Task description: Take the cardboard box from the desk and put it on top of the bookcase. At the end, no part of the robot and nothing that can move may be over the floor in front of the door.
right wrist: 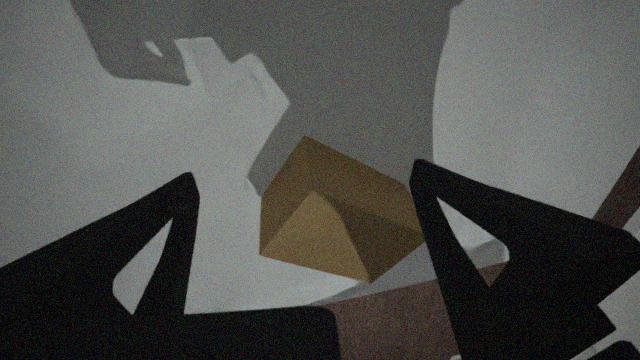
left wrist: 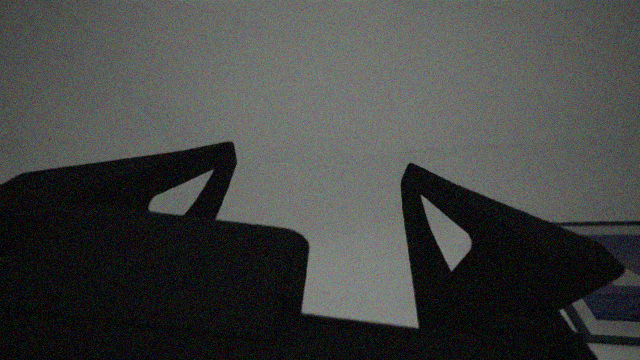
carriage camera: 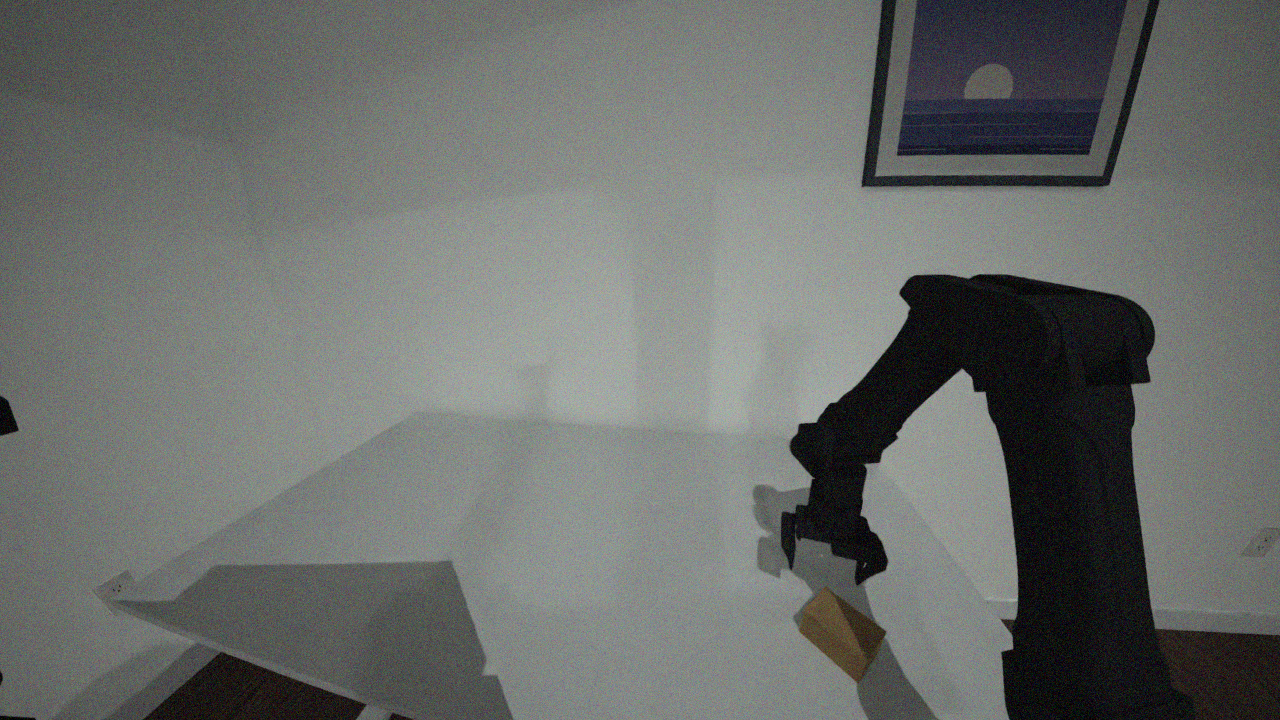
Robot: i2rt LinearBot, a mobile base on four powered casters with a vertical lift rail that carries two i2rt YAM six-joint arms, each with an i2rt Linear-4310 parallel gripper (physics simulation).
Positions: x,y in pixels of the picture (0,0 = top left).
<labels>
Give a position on a white desk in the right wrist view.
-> At 108,108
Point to a white desk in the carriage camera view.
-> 449,560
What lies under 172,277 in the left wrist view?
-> My left gripper.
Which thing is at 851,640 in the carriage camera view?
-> A brown cardboard box.
</labels>
